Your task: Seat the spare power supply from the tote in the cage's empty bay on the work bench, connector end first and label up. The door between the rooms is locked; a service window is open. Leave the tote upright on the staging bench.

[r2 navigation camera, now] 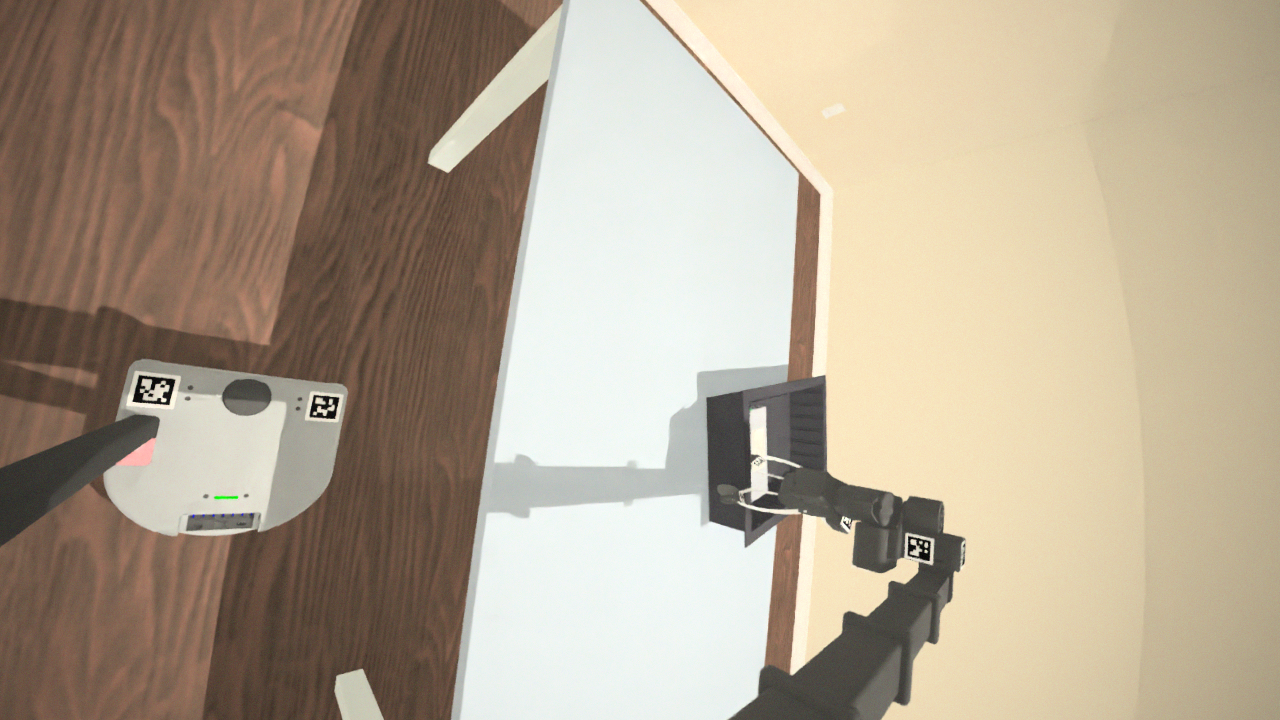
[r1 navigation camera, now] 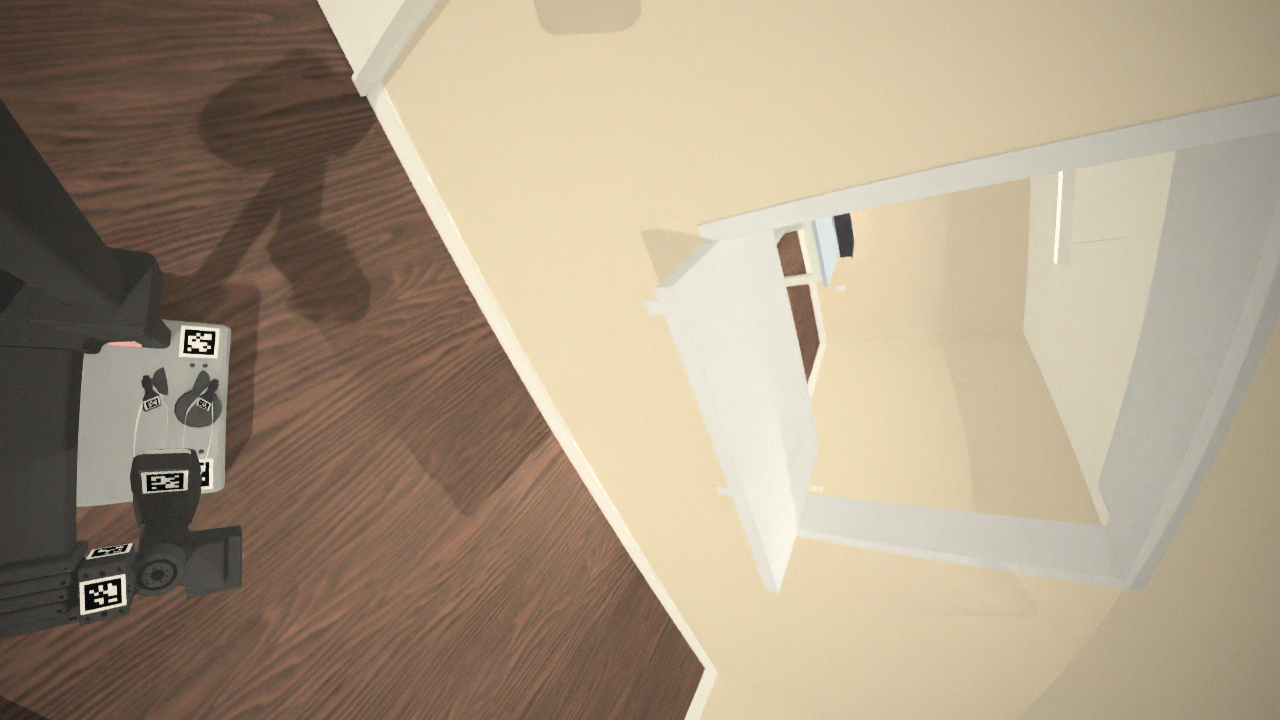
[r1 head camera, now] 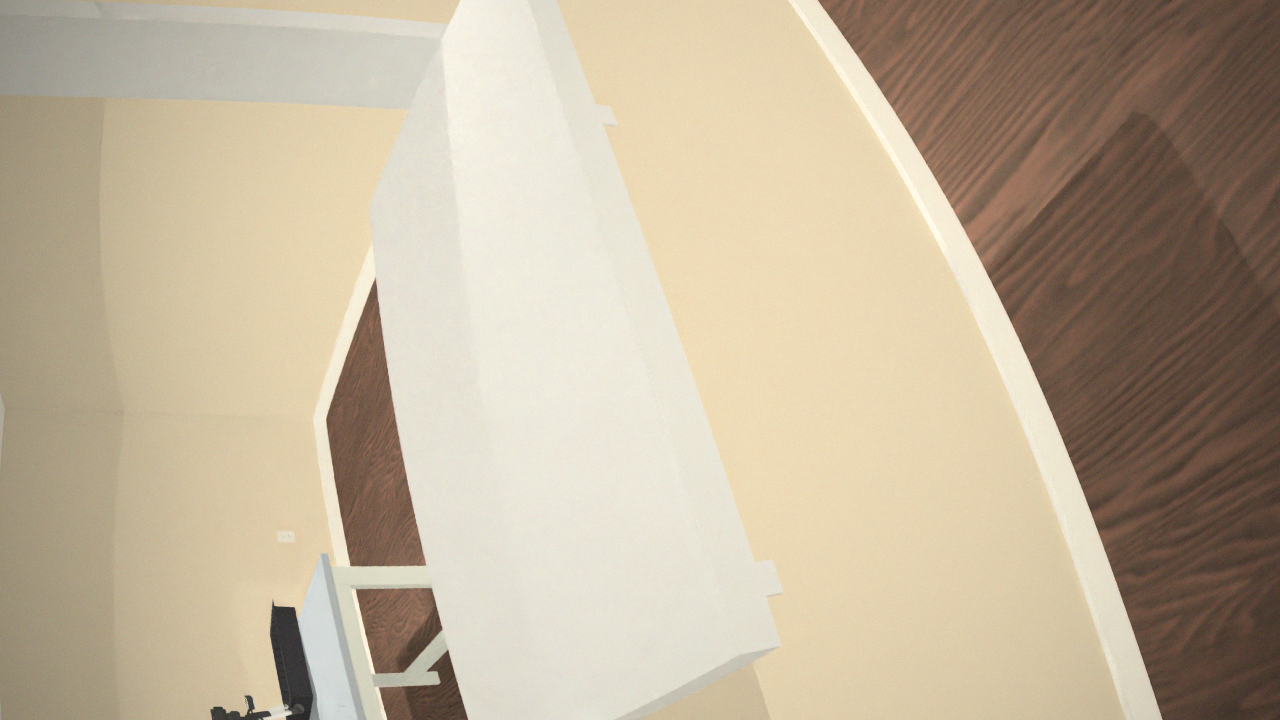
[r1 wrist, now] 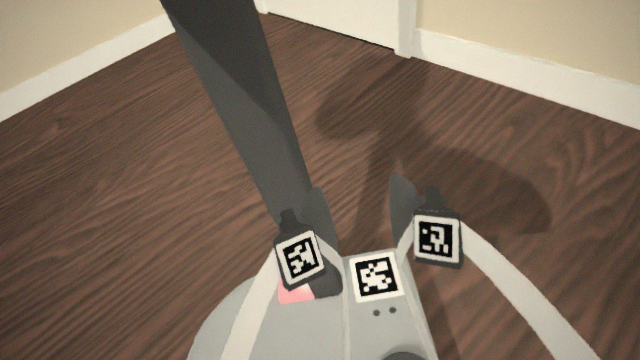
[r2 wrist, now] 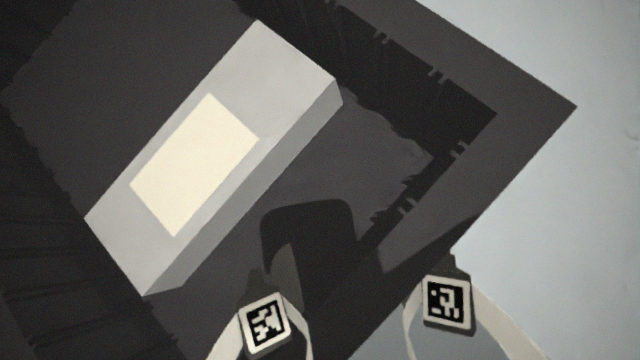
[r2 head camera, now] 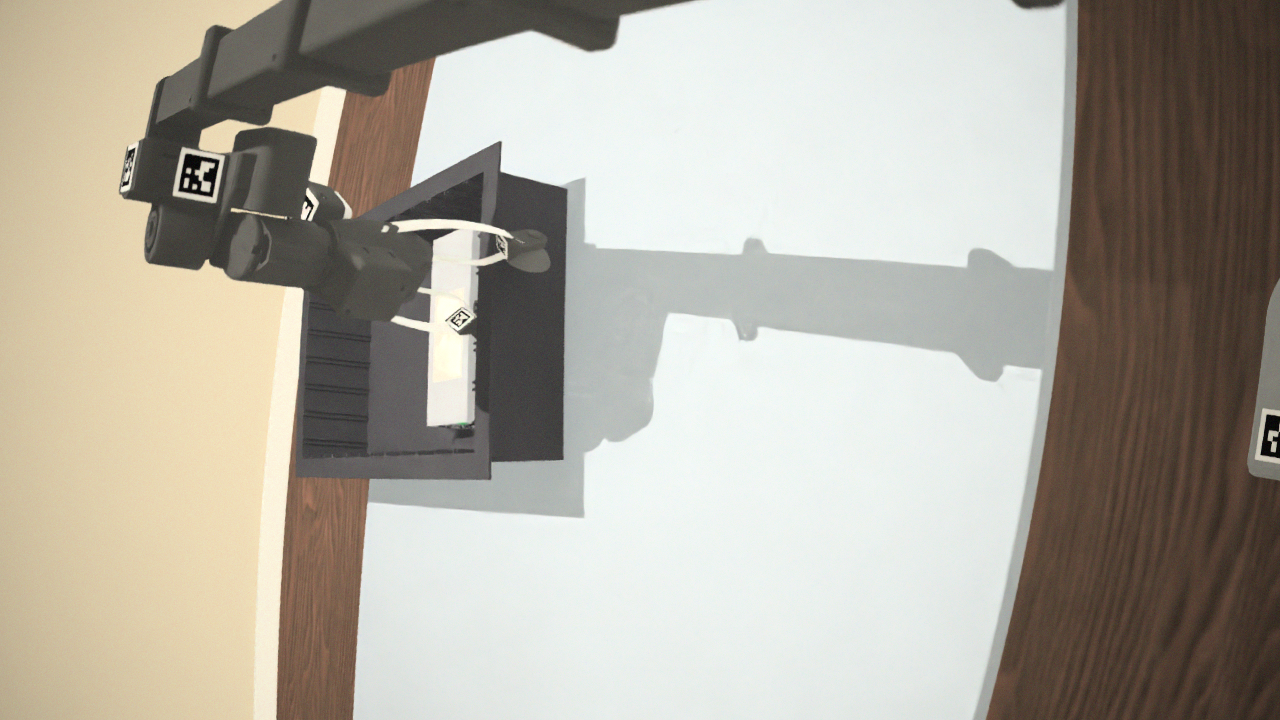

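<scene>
The power supply [r2 head camera: 444,402] [r2 navigation camera: 759,429] [r2 wrist: 280,60] is a light grey box with a cream label facing up. It lies in the dark tote [r2 head camera: 528,402] [r2 navigation camera: 726,429] [r2 wrist: 520,95], which stands upright on the pale blue staging bench [r2 head camera: 760,537] [r2 navigation camera: 644,223]. r2's gripper [r2 head camera: 496,286] [r2 navigation camera: 744,476] [r2 wrist: 357,295] is open above the tote, one finger over the inside beside the supply, the other over the rim side. r1's gripper [r1 navigation camera: 181,386] [r1 wrist: 362,215] is open and empty above its own base. The cage and the work bench do not show.
The open service window [r1 head camera: 214,58] [r1 navigation camera: 948,170] has a white ledge [r1 head camera: 537,358] [r1 navigation camera: 742,376]. Through it the tote [r1 head camera: 288,653] [r1 navigation camera: 844,234] shows beyond the ledge. A white door [r1 wrist: 335,20] stands in the wall near r1. r2's base [r2 navigation camera: 304,465] is beside the staging bench.
</scene>
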